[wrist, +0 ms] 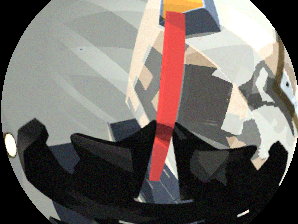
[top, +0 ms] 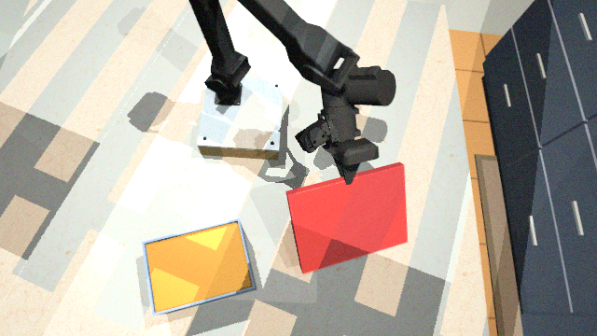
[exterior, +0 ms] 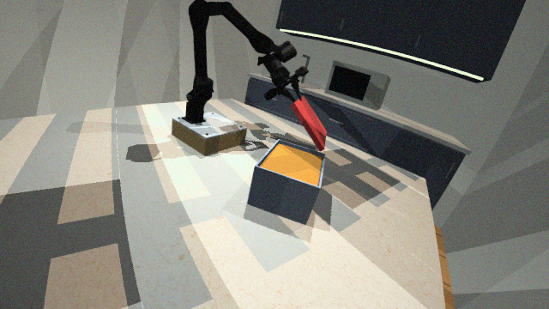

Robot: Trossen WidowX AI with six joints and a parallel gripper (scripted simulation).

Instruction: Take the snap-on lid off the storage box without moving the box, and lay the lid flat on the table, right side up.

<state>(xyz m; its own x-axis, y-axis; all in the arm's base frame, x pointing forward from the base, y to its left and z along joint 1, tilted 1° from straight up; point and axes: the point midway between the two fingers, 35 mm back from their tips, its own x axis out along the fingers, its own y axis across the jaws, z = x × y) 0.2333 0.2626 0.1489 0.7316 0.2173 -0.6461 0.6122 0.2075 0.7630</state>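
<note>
Right now the red lid is 60 mm ahead of my gripper tip, 50 mm below it and 20 mm to the left of it. Also, from my gripper tip: storage box: 280 mm to the right, 160 mm ahead, 140 mm below.
</note>
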